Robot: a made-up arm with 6 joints.
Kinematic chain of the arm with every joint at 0, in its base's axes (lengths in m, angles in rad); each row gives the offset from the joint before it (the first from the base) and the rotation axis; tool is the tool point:
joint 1: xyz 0 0 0.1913 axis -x
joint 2: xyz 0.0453 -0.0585 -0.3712 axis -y
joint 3: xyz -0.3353 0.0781 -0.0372 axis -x
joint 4: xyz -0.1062 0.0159 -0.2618 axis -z
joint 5: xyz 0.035 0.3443 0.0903 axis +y
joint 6: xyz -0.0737 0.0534 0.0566 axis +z
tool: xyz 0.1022 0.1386 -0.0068
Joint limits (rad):
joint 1: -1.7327..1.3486
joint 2: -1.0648..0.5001
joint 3: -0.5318..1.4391
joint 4: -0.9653..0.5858
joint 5: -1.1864..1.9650
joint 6: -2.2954..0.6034
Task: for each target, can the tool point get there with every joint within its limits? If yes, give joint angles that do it. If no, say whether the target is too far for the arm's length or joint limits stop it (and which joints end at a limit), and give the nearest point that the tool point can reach.
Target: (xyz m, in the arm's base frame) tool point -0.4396 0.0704 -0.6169
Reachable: yes | joints -0.1495 0.2084 1.1804 -0.8333 1.5806 -2.0381
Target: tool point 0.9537 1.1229 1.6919
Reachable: no: too far | nearest point 0.0810 0.7730 0.7534 | short by 1.328 m
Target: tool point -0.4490 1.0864 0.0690
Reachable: yes | joints -1.2612 0.2628 0.8905 -0.5705 1.1533 0.0568
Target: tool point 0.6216 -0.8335 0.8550
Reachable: no: joint limits stop it (at a limit: joint 1, joint 2, joint 3, joint 4) | nearest point 0.1501 -0.8205 0.1976 | short by 0.809 m
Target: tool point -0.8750 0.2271 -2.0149
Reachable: no: too far | nearest point -0.5175 0.1234 -1.0071 | short by 1.074 m
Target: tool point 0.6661 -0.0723 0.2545
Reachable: no: joint limits stop it (at a limit: joint 1, joint 2, joint 3, joint 4) | nearest point 0.0389 0.1200 0.5732 | short by 0.729 m
